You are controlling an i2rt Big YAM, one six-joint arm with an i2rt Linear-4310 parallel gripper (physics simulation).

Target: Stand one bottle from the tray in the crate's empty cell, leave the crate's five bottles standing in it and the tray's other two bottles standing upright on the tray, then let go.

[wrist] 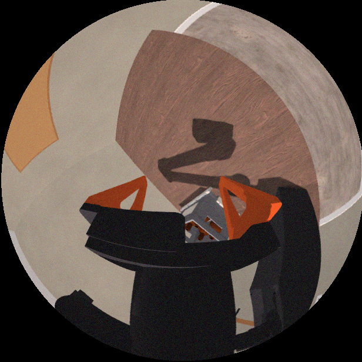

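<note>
My gripper [182,179] is open, with its two orange fingers wide apart and no object between their tips. A grey box-like thing with openings [207,204], which looks like the crate, shows beyond the fingers, low in the middle of the wrist view by the table's edge. Brown-orange parts show inside its openings, too small to tell as single bottles. The gripper's black body and right finger hide part of it. The tray and its three bottles cannot be made out, nor can the crate's empty cell.
The brown wooden table [165,90] reaches from the upper middle to the right, with the arm's dark shadow across it. A tan-orange panel [32,120] is at the far left. A grey mottled surface with a white edge [320,110] lies beyond the table at the right.
</note>
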